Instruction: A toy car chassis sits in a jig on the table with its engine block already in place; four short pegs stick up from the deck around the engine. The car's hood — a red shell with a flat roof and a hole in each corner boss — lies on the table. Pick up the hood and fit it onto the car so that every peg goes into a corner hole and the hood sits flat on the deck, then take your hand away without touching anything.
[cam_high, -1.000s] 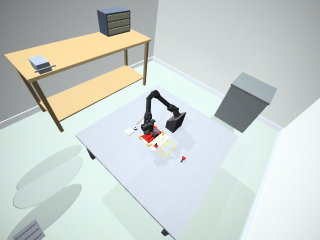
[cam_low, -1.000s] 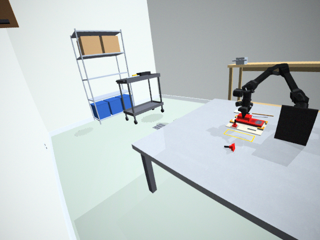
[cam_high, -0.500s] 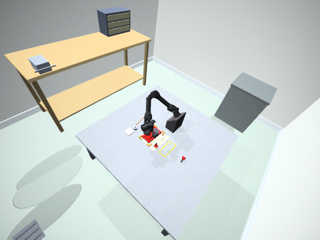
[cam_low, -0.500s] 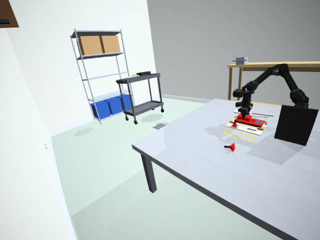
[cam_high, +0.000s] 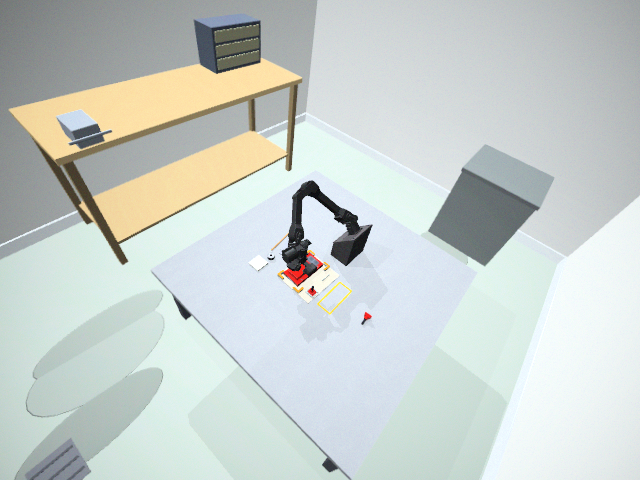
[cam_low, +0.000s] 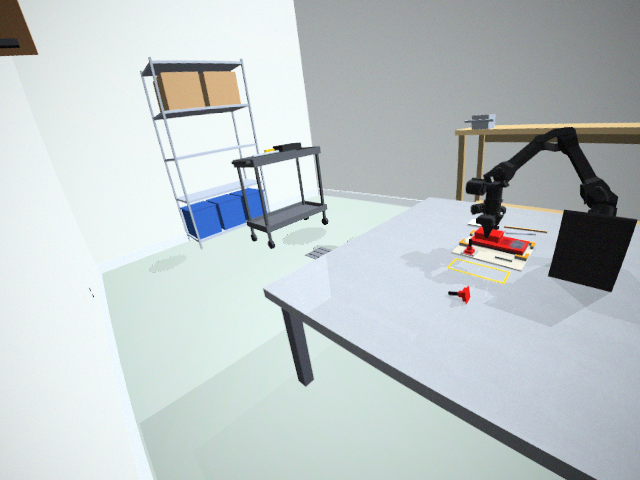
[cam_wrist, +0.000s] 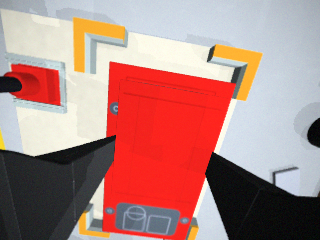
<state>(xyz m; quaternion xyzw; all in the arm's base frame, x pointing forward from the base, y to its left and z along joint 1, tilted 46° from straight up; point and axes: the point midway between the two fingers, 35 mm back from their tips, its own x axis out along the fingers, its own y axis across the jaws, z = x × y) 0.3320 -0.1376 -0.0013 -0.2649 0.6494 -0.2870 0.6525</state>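
Now: gripper tip right at the red hood. Also, from my gripper tip: wheel: 3 cm ahead, 19 cm to the right, 3 cm below; then grey engine block: 2 cm below; then grey holder: 3 cm ahead, 13 cm to the left, 1 cm below.
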